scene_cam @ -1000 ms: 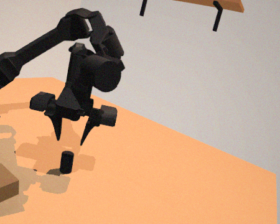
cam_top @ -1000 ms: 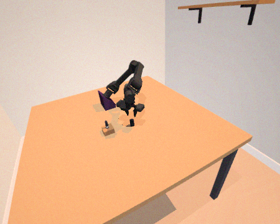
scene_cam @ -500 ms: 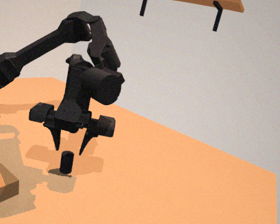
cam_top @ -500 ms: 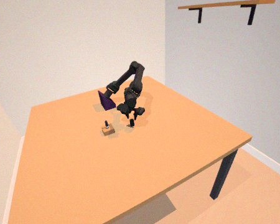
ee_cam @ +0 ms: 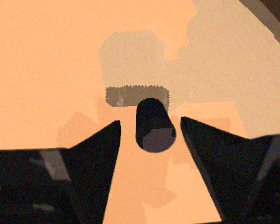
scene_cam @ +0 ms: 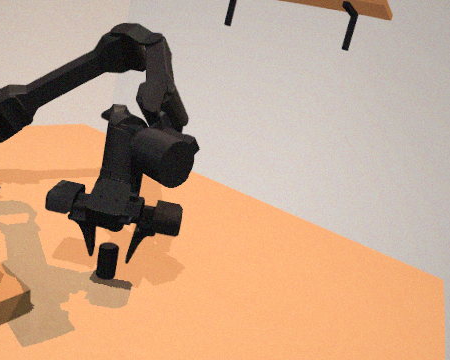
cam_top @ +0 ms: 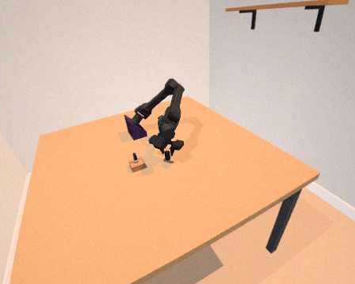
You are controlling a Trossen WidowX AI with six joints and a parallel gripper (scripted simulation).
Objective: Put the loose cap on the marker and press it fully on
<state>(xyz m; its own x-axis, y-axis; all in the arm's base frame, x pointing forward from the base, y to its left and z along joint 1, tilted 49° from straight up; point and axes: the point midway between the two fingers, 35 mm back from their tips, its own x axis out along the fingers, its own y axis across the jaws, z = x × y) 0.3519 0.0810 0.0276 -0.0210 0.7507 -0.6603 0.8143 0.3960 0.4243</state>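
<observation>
The black marker cap lies right at my gripper tip.
</observation>
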